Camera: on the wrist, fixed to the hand. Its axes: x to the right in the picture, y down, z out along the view.
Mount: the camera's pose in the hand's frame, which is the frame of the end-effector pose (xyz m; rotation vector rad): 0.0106 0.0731 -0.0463 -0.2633 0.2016 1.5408
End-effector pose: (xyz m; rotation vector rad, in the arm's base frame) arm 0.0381 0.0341 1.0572 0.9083 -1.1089 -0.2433
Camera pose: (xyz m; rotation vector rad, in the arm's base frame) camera 0.0637 0.0975 1.1113 -0.3051 -1.2574 0.9293
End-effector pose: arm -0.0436 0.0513 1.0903 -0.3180 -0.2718 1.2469
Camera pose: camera -0.0876 0.0782 1.0200 -0.9710 0.0474 2.6679
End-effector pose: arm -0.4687 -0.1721 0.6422 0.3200 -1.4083 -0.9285
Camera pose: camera -0.4006 -0.1489 0.6914 -0.7909 -0.9118 0.2209
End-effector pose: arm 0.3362 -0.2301 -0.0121 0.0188 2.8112 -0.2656
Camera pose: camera 0.3149 -0.1499 0.0146 2.0118 2.1261 0.4800
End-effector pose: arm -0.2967 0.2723 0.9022 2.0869 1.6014 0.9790
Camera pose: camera -0.2754 0.2529 0.9845 -2.5527 0.4086 -1.4646
